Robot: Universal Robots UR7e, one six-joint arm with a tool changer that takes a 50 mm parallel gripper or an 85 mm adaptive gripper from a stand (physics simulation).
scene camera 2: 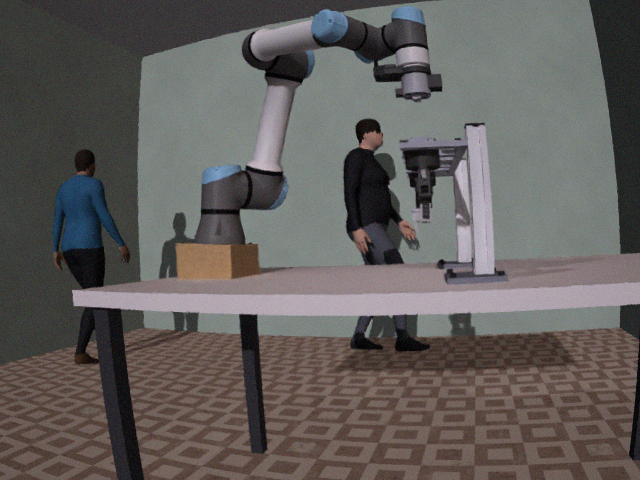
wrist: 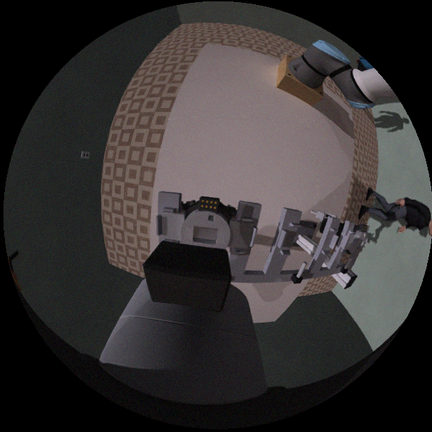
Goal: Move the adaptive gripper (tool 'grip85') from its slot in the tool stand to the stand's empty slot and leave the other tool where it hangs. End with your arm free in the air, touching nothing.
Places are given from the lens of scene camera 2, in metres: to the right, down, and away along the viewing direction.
adaptive gripper (scene camera 2: 422, 161): 0.21, -0.16, 0.98
